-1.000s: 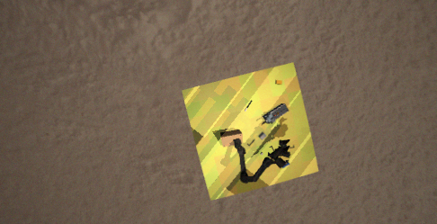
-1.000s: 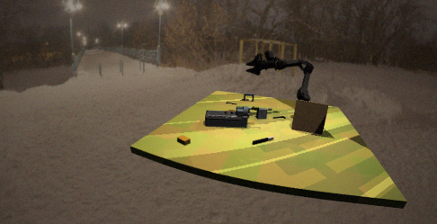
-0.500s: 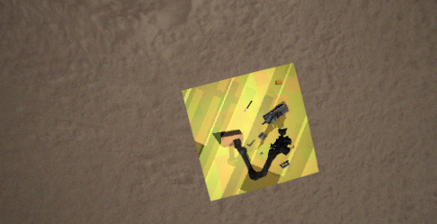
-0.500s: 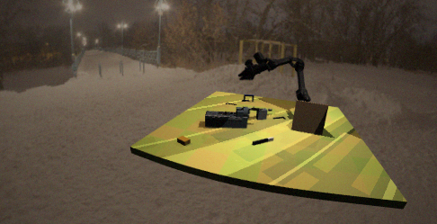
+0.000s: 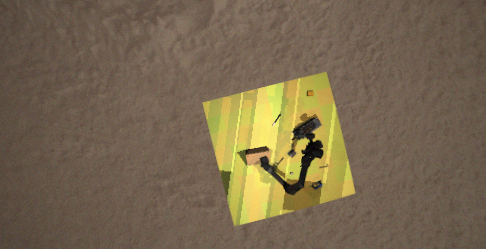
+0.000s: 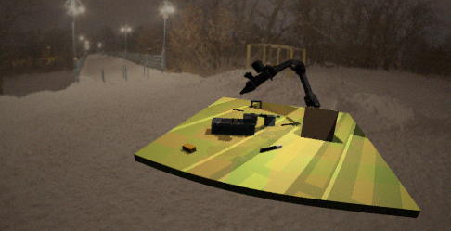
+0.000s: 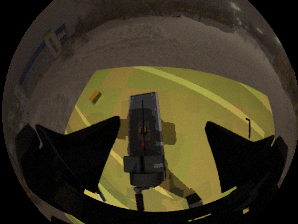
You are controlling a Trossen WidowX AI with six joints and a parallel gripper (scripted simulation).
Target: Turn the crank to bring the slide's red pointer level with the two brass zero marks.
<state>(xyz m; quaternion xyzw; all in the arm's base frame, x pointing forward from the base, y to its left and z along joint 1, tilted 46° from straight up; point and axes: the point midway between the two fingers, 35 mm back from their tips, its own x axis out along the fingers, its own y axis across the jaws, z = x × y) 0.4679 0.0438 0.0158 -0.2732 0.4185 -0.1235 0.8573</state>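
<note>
Right now my gripper tip is 15 cm above the red pointer and 6 cm to the right of it. The rest, counted from my gripper tip: black stick: 24 cm to the left, 23 cm behind, 22 cm below; crank handle: 15 cm behind, 12 cm below, 4 cm to the left; grey block: 20 cm below, 20 cm behind, 11 cm to the right.
</note>
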